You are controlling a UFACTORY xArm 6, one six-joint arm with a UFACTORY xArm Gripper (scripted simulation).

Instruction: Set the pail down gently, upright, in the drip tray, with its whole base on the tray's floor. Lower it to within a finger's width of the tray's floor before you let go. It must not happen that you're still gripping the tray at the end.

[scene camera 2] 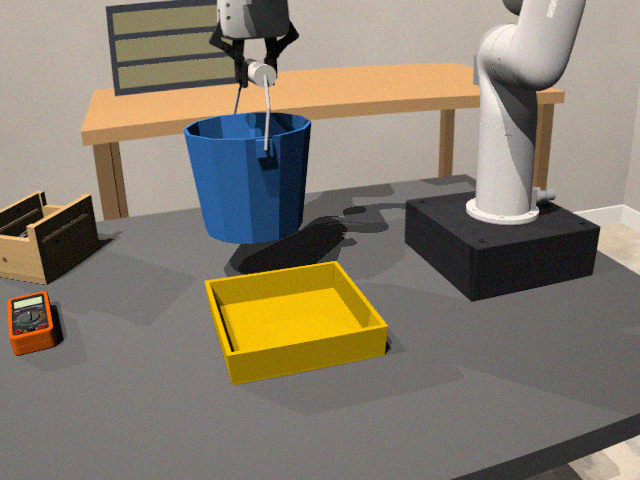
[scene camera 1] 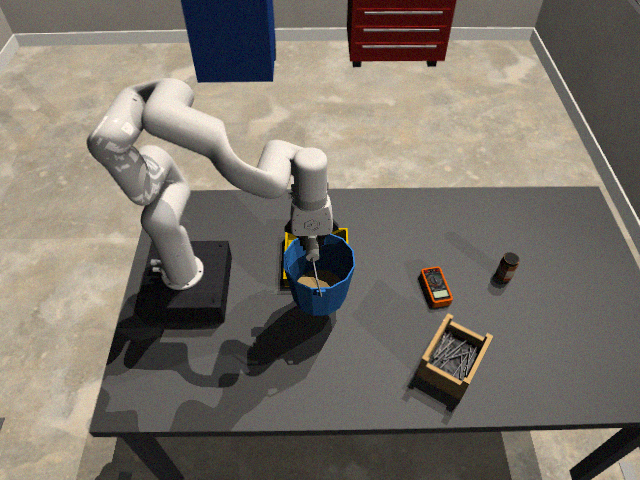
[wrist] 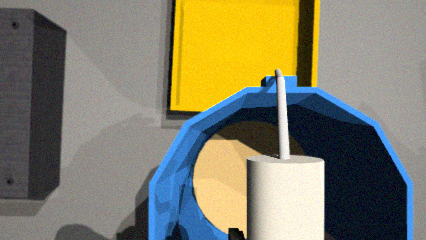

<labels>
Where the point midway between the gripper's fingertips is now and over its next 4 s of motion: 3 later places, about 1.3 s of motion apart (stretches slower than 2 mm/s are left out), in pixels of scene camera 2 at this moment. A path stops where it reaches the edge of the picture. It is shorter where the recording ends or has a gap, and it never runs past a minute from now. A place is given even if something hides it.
My gripper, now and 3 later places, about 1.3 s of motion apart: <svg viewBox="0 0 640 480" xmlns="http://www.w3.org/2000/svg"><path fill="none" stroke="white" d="M256 85L274 95L289 104L294 107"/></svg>
</labels>
